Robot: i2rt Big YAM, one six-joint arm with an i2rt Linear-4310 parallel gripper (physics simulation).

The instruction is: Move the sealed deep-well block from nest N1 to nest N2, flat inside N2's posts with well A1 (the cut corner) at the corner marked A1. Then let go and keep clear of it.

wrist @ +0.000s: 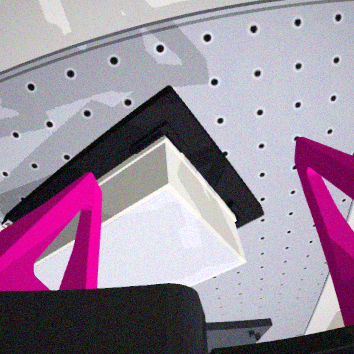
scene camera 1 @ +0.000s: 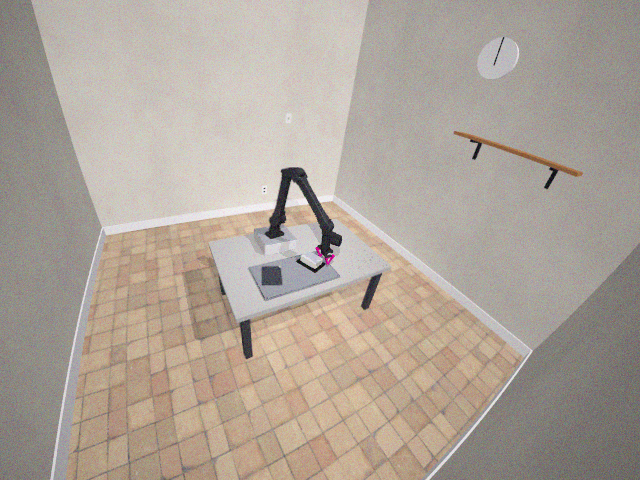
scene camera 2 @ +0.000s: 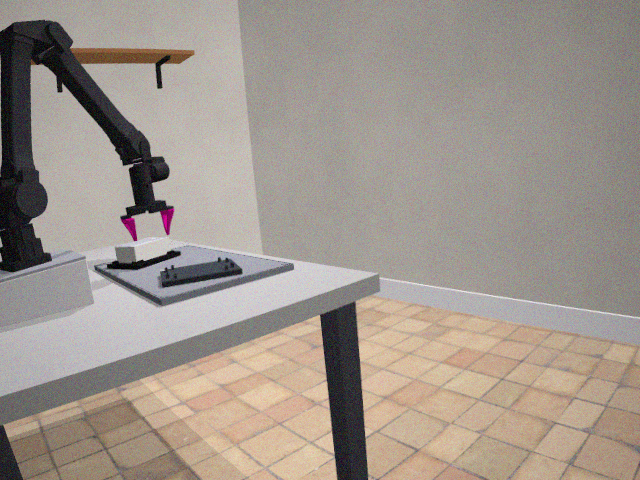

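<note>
The white sealed deep-well block sits in the black nest N1. Its cut corner cannot be made out. The dark grey nest N2 holds no block, and small posts stand at its ends. My gripper is open and empty, pointing down, with its magenta fingertips just above the block's height. In the wrist view the left finger overlaps the block, and the right finger stands well to its right. The near part of the block is hidden by the gripper body.
Both nests are on a grey perforated board on the light grey table. The arm's pale base block stands behind the board. A wooden shelf is on the wall.
</note>
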